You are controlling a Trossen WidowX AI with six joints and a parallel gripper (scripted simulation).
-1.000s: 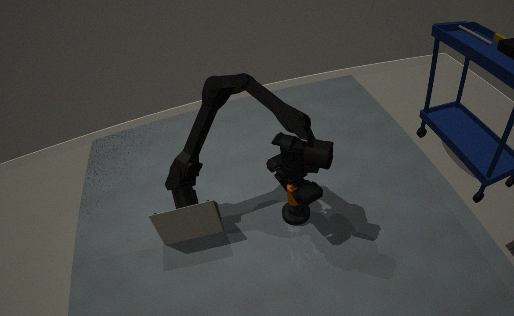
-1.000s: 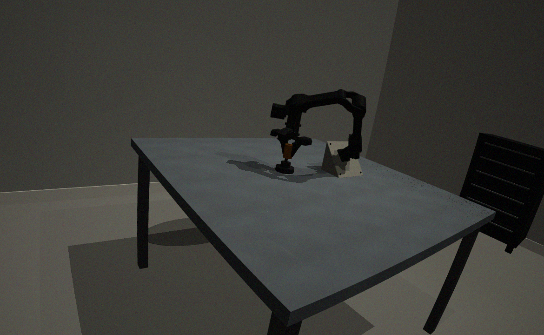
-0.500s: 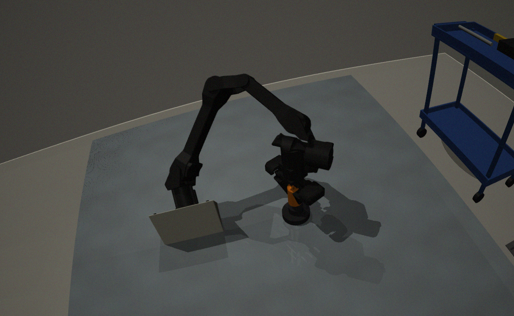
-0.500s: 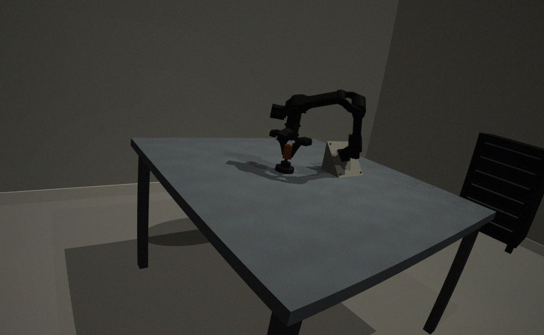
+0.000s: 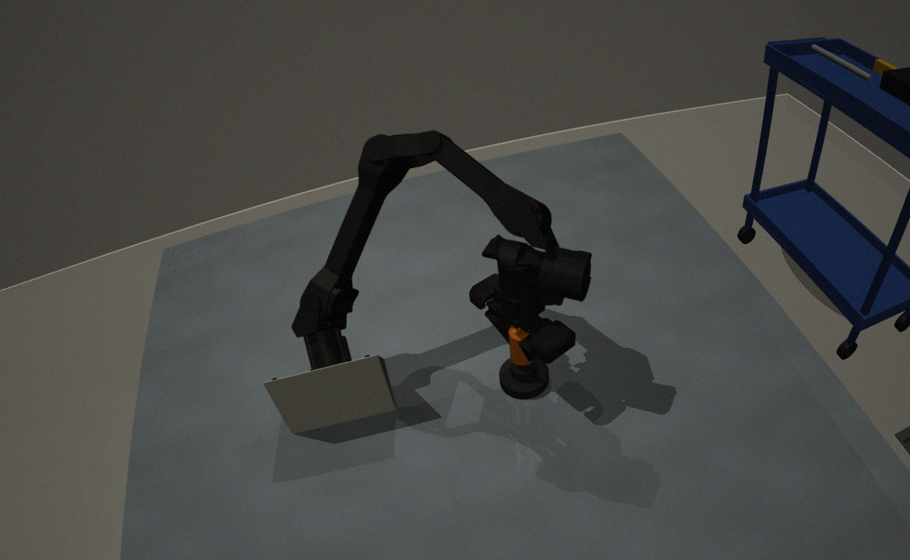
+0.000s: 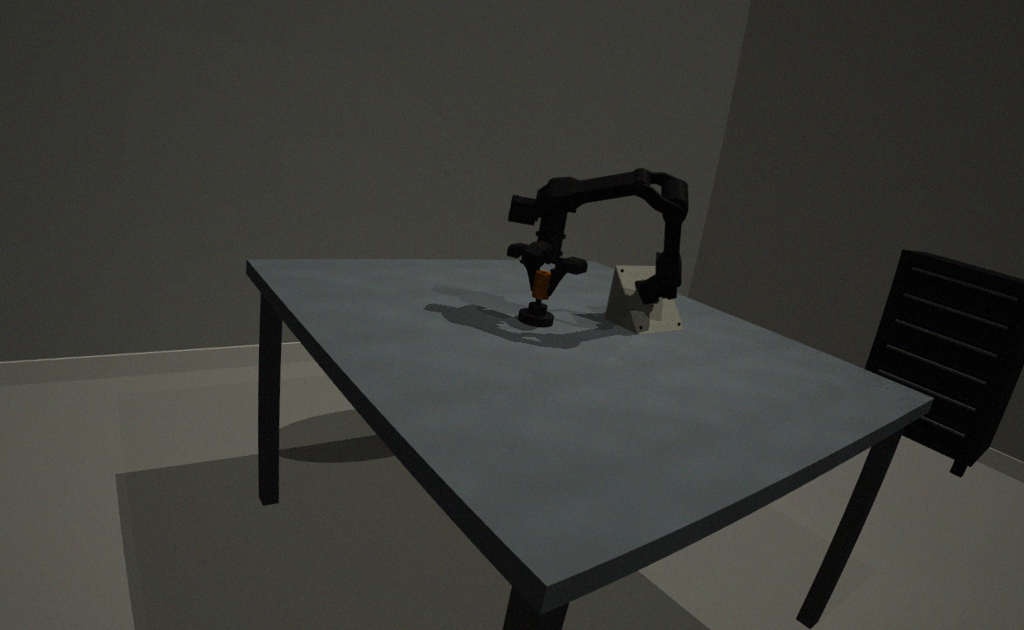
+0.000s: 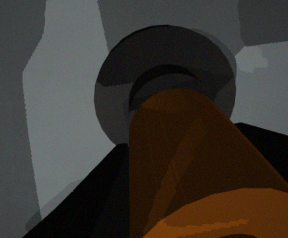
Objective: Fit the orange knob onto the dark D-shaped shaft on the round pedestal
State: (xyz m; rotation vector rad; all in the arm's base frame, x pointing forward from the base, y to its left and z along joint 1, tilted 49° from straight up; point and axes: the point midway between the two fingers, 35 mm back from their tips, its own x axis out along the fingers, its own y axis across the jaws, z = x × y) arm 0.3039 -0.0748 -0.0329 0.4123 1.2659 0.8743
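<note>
My gripper tip is 2 cm below the orange knob. From my gripper tip the other things lie so: dark round pedestal 4 cm below.
</note>
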